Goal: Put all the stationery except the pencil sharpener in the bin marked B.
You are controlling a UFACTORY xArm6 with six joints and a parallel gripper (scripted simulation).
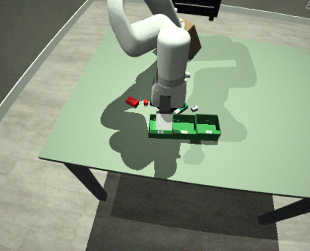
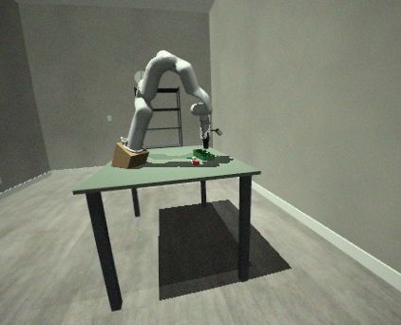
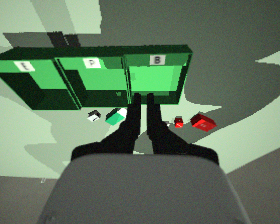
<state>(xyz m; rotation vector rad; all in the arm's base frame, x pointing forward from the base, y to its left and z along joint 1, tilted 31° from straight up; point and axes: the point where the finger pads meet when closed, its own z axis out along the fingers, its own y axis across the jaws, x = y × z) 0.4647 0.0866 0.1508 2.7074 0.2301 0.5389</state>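
Right now the joined green bins is 1 cm behind my hand, 7 cm to the left of it and 7 cm below it. Also, from my hand: grey-white piece (11 cm behind, 10 cm to the left, 9 cm below); red die (11 cm behind, 9 cm to the right, 9 cm below); white domino (13 cm behind, 5 cm to the right, 9 cm below).
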